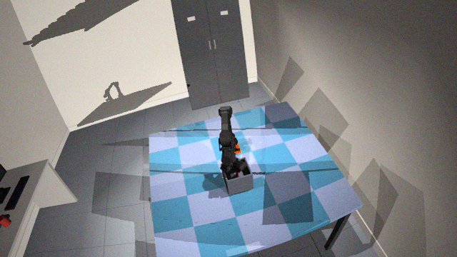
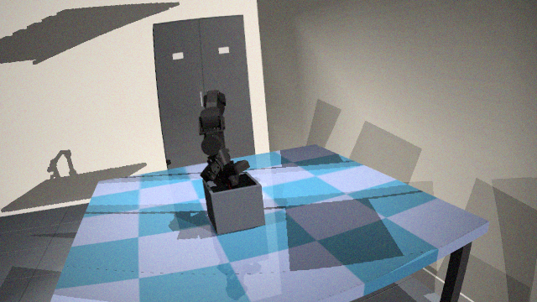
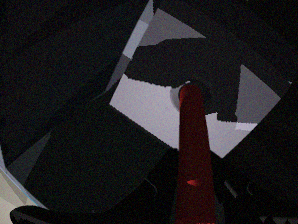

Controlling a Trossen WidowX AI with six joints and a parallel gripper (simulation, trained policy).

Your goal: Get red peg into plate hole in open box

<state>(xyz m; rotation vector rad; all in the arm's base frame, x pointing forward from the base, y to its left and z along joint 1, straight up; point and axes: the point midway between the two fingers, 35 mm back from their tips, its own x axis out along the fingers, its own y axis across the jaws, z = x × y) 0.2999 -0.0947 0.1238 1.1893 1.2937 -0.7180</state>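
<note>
Right now my gripper tip is 10 mm to the left of the red peg. Round my gripper tip: pale plate: 50 mm below, 20 mm to the right, 10 mm ahead.
</note>
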